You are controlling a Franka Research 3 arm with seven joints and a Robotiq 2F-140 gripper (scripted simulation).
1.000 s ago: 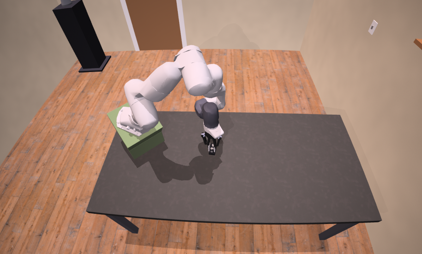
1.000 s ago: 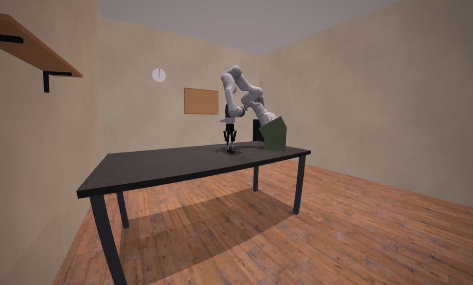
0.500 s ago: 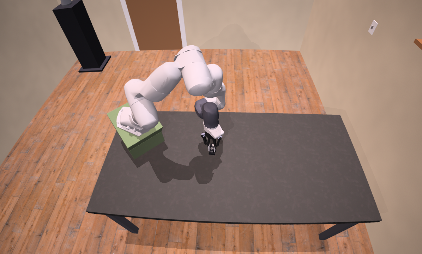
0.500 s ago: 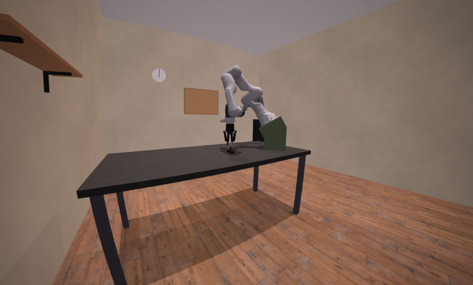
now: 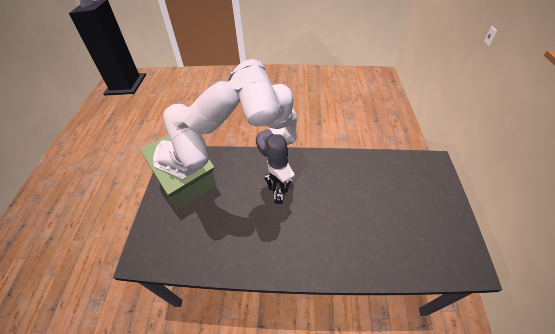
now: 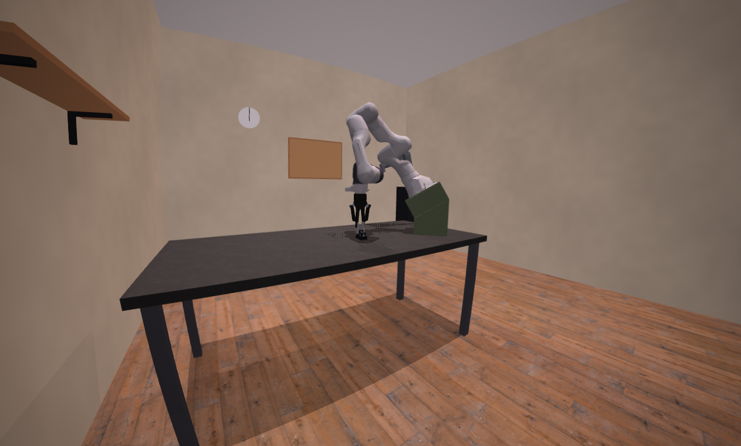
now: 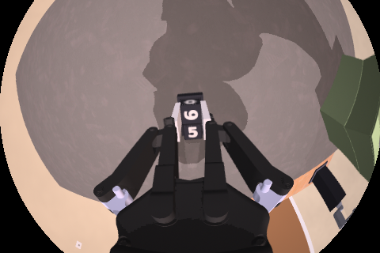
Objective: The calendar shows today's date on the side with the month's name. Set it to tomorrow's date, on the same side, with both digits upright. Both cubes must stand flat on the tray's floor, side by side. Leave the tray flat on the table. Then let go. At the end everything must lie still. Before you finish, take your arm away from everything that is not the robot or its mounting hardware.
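My gripper is now 3 cm above the dark date cube. Also, from my hand: black tray (5 cm below, 2 cm to the left).
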